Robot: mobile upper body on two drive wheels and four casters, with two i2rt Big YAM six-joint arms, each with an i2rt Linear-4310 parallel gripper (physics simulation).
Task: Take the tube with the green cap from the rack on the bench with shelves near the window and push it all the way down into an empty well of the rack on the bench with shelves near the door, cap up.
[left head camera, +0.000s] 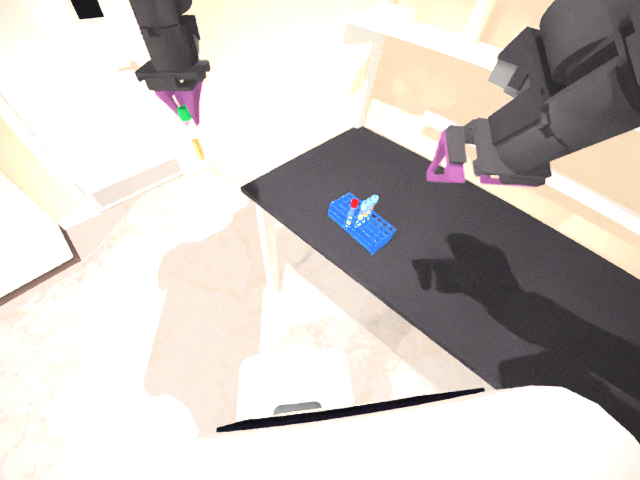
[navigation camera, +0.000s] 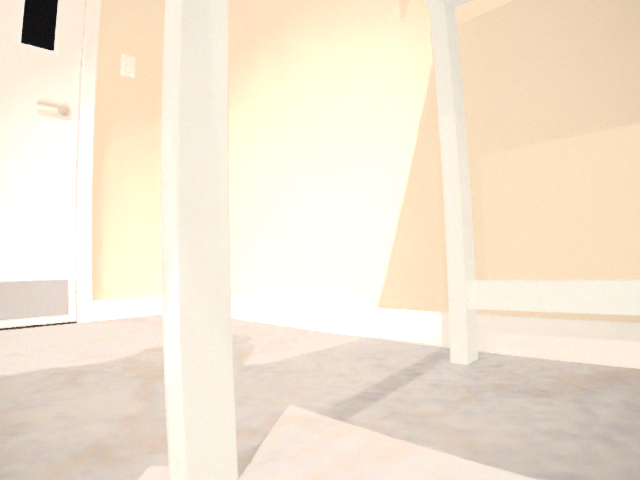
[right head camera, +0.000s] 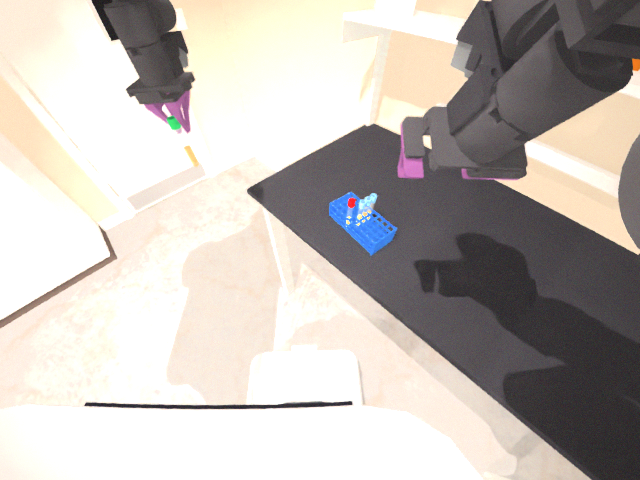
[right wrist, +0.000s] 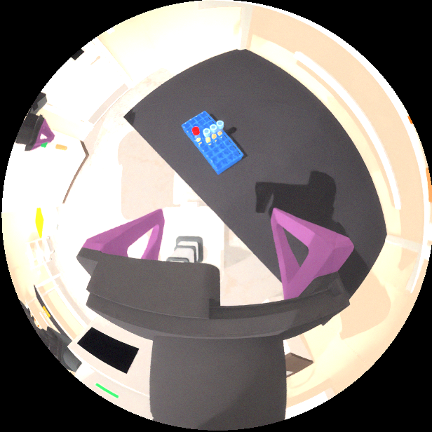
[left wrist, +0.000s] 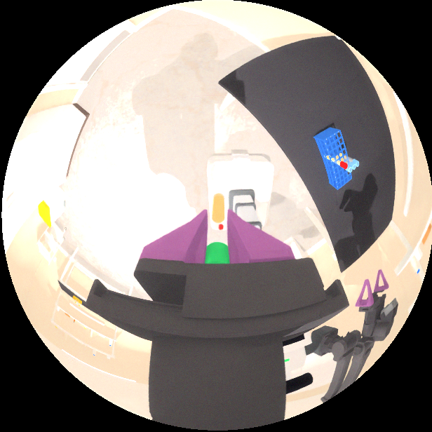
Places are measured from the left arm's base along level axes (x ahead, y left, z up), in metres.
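Where they show: left gripper, between the fingertips: (left head camera: 193, 124) (right head camera: 184, 132); right gripper, between the fingertips: (left head camera: 454, 178) (right head camera: 431, 173).
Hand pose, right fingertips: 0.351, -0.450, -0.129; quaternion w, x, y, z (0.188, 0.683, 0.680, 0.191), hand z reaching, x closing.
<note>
After its pixels a point has its place, as x, y, z.
My left gripper (left head camera: 191, 123) @(0.552, -0.017, -0.169) (right head camera: 183, 129) @(0.552, -0.017, -0.169) (left wrist: 217, 215) is shut on the tube with the green cap (left head camera: 184, 113) @(0.524, -0.019, -0.135) (right head camera: 174, 122) @(0.525, -0.021, -0.134) (left wrist: 217, 253) (right wrist: 44, 145). The cap sits up between the purple fingers and the orange lower part sticks out past the fingertips. It is high over the floor, left of the bench. The blue rack (left head camera: 379, 240) @(0.497, -0.484, -0.487) (right head camera: 372, 240) @(0.461, -0.444, -0.438) (left wrist: 327, 145) (right wrist: 227, 155) stands on the black bench top. It holds a red-capped tube (left head camera: 354, 203) @(0.549, -0.388, -0.378) (right wrist: 196, 131) and three light-blue-topped tubes (left head camera: 368, 203) @(0.547, -0.428, -0.377) (right wrist: 213, 128) in a row; other wells are empty. My right gripper (left head camera: 471, 181) (right head camera: 450, 177) (right wrist: 217, 214) is open and empty above the bench, right of the rack.
The black bench (left head camera: 310, 165) @(0.887, -0.301, -0.496) (right head camera: 320, 165) @(0.888, -0.319, -0.496) has a white shelf (left head camera: 413, 36) @(0.873, -0.551, -0.042) behind it. A white bench leg (navigation camera: 199, 258) @(0.738, -0.124, -1.170) stands close in the navigation view. My right arm's shadow lies on the bench top. A door with a handle (navigation camera: 54, 107) @(1.918, 0.793, -0.497) is at the far left.
</note>
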